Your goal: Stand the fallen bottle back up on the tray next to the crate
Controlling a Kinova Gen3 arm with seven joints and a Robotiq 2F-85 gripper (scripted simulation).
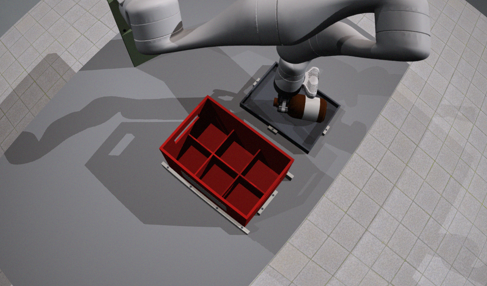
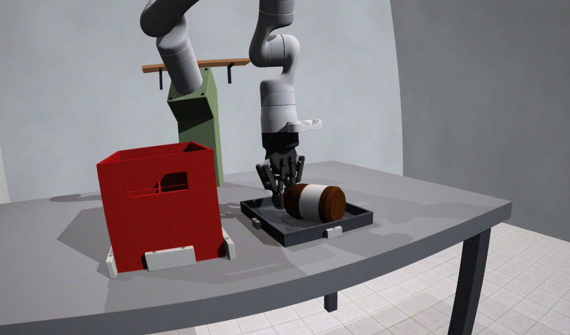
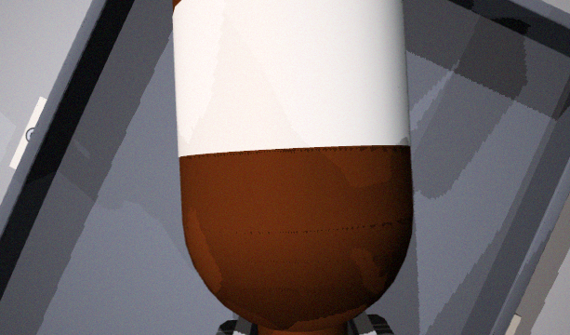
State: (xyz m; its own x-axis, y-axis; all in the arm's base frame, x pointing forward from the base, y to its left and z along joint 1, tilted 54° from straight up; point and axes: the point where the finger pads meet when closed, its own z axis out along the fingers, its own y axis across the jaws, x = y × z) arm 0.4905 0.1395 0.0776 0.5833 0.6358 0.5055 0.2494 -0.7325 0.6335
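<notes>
Right now the tray is 2 cm ahead of my hand, 2 cm to the left of it and 3 cm below it. From my hand the other things lie so: red crate: 2 cm behind, 26 cm to the right, 4 cm above; bottle: 5 cm ahead, 2 cm to the left.
</notes>
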